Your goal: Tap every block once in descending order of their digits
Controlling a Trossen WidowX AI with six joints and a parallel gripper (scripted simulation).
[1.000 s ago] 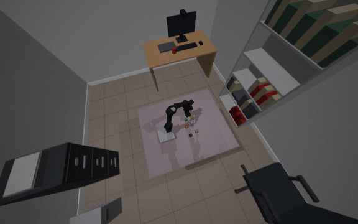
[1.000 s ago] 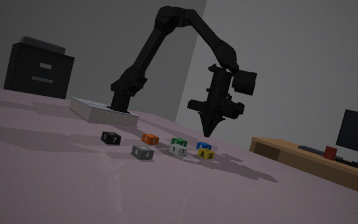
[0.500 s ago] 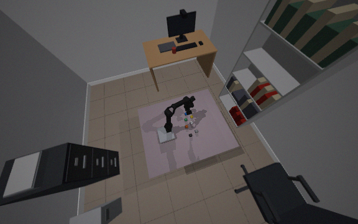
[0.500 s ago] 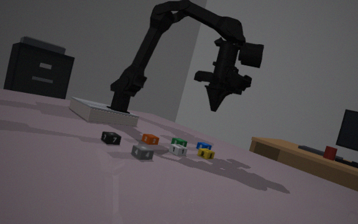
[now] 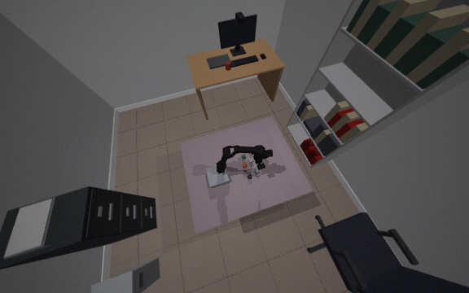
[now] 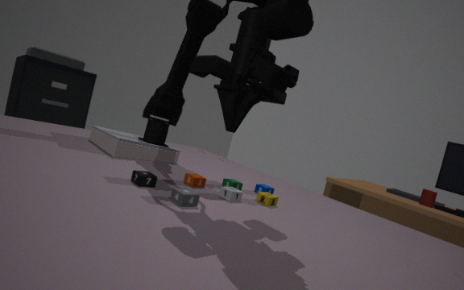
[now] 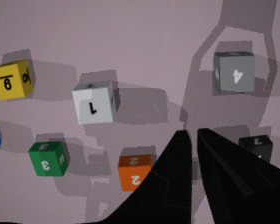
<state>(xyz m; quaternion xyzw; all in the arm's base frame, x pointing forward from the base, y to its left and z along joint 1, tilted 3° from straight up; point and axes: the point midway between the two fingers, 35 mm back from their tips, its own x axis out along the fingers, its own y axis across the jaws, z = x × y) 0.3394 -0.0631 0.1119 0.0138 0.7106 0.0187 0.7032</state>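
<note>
Now: the grey 4 block 6 cm to the right of my gripper tip and 12 cm below it. From my gripper tip the other things lie so: black 7 block: 9 cm behind, 9 cm to the right, 12 cm below; then orange block: 10 cm behind, 4 cm to the left, 12 cm below; then white 1 block: 2 cm behind, 7 cm to the left, 12 cm below.
</note>
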